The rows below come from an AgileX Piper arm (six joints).
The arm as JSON. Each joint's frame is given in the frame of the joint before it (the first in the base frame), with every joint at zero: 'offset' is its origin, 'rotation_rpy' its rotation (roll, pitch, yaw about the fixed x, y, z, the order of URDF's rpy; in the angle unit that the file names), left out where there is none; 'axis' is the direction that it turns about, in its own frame. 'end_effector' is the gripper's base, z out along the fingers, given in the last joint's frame.
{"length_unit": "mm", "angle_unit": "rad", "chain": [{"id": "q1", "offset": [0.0, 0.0, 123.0], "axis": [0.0, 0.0, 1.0]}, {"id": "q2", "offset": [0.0, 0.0, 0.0], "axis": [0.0, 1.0, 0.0]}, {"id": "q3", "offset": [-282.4, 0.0, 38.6], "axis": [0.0, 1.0, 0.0]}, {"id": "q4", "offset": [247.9, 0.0, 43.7], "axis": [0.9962, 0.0, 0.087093]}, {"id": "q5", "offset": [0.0, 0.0, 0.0], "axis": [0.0, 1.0, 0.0]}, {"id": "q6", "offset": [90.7, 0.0, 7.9], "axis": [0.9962, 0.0, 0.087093]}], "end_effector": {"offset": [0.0, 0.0, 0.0], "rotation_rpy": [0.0, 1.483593, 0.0]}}
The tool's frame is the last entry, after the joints.
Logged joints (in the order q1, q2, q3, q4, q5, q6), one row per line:
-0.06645 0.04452 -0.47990 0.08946 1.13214 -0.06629
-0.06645 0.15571 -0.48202 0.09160 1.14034 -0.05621
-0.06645 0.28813 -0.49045 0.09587 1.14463 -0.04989
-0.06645 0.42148 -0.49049 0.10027 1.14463 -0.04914
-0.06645 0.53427 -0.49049 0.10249 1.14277 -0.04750
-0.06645 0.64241 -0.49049 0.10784 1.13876 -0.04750
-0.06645 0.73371 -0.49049 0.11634 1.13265 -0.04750
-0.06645 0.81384 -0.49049 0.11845 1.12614 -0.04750
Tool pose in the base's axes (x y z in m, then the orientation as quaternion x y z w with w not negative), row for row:
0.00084 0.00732 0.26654 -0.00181 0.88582 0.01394 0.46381
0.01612 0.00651 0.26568 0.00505 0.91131 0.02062 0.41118
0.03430 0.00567 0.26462 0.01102 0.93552 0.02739 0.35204
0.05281 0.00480 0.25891 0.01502 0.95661 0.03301 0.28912
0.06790 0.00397 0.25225 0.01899 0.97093 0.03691 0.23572
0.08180 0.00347 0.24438 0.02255 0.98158 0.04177 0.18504
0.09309 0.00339 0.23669 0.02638 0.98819 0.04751 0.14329
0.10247 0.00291 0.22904 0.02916 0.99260 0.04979 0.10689
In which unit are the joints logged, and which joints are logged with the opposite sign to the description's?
The joints are logged in radians. Opposite sign: none.
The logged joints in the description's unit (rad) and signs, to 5 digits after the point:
-0.06645 0.04452 -0.47990 0.08946 1.13214 -0.06629
-0.06645 0.15571 -0.48202 0.09160 1.14034 -0.05621
-0.06645 0.28813 -0.49045 0.09587 1.14463 -0.04989
-0.06645 0.42148 -0.49049 0.10027 1.14463 -0.04914
-0.06645 0.53427 -0.49049 0.10249 1.14277 -0.04750
-0.06645 0.64241 -0.49049 0.10784 1.13876 -0.04750
-0.06645 0.73371 -0.49049 0.11634 1.13265 -0.04750
-0.06645 0.81384 -0.49049 0.11845 1.12614 -0.04750

